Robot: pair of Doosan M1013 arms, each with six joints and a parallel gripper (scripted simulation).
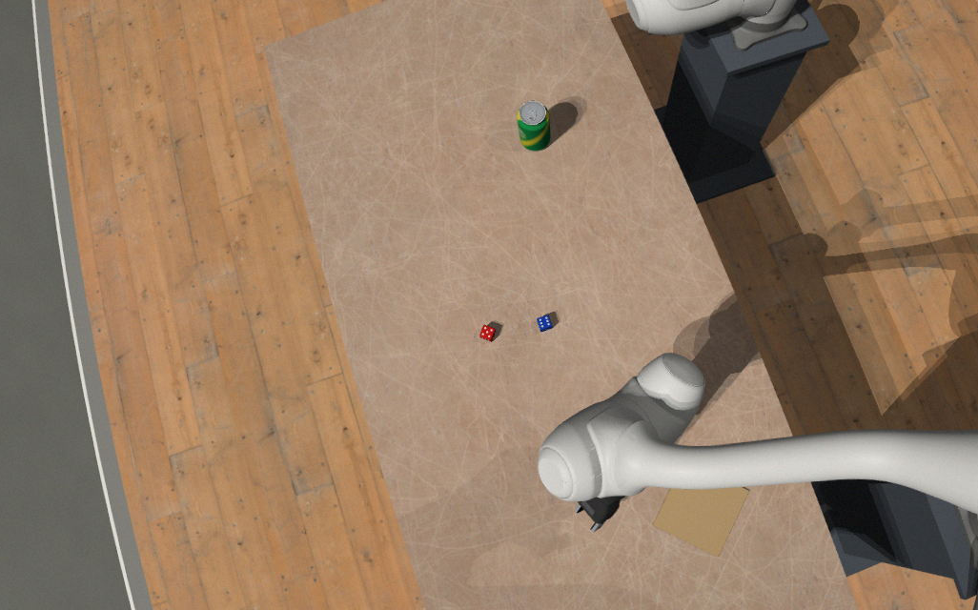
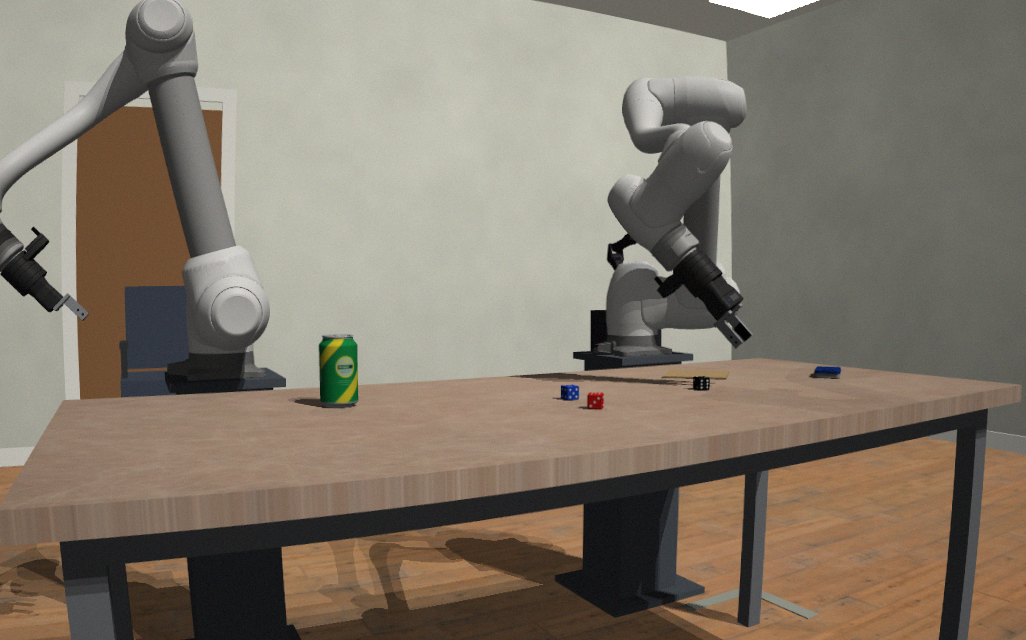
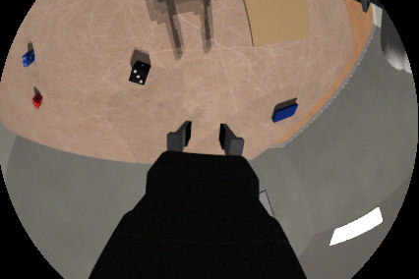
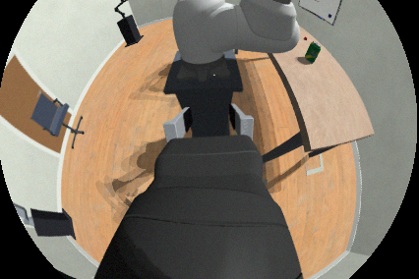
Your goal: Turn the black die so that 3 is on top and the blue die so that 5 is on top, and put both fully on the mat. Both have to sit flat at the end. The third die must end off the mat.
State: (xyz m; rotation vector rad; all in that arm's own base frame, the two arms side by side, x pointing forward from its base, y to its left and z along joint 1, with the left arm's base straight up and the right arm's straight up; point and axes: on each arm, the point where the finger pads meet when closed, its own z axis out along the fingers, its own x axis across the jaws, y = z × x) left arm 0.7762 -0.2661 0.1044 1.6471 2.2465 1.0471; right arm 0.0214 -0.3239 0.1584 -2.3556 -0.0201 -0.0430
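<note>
My left hand is 9 cm to the left of the black die, 9 cm above it and 1 cm past it. From my left hand the other things lie so: red die: 40 cm to the right, 9 cm below, 7 cm ahead; then tan mat: 20 cm behind, 10 cm below, 7 cm to the left; then blue die: 38 cm to the right, 9 cm below, 5 cm behind.
</note>
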